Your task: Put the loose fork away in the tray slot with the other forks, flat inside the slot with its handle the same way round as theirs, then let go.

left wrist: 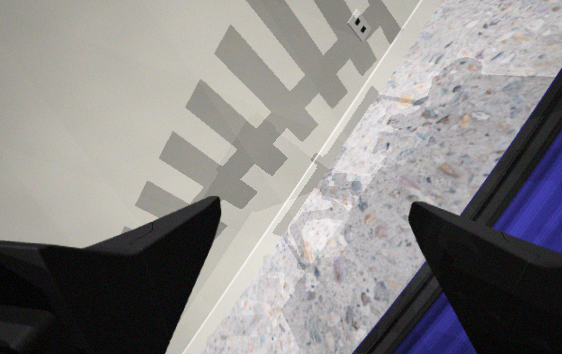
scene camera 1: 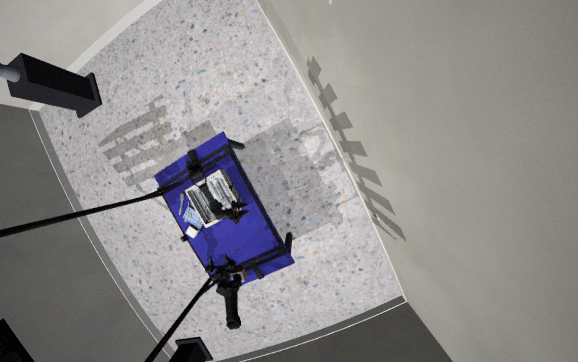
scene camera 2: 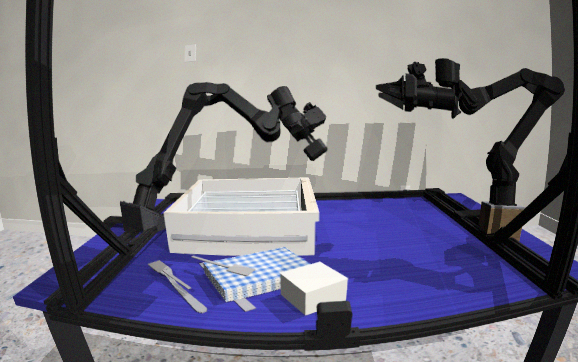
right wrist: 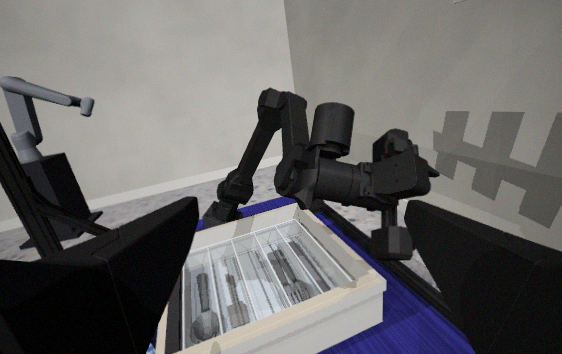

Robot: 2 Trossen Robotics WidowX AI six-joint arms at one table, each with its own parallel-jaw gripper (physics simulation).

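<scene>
Grey utensils lie crossed on the table at the left in scene camera 2, and a flat-headed one rests on the checked cloth. Which is the loose fork I cannot tell. The clear slotted tray sits inside the white drawer box. In the right wrist view, tray forks lie tines toward the near rim, handles away; a spoon lies further left. My left gripper is open and empty, above the box's right side. My right gripper is open and empty, high at the right.
A blue checked cloth lies in front of the drawer box, with a grey utensil end sticking out under it. A white block stands beside the cloth. A black frame surrounds the blue table.
</scene>
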